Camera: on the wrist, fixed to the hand. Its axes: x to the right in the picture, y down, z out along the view.
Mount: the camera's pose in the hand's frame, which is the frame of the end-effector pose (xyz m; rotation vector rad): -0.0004 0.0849 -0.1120 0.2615 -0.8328 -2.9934
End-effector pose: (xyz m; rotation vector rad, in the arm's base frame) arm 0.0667 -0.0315 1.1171 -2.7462 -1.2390 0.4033
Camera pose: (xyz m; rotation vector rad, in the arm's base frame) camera 0.1591 -0.0863 1.2077 1.2449 -2.5899 0.6753
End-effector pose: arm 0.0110 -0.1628 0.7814 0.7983 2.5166 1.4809
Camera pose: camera 0.0043 -0.2178 0.9106 -1.4845 0.6497 -0.4263
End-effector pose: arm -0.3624 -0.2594 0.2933 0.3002 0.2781 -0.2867
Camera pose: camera -0.3611 -0.1450 0.2117 0.2570 0.3737 2.9051
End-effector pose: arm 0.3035 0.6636 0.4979 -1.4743 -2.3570 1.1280
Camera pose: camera 0.4180 0.7416 0.5216 2.3927 -1.3111 0.3739
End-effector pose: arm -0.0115 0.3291 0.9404 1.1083 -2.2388 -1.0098
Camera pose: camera 0.0204 0.3179 1.0768 -1.6320 -0.6627 0.5946
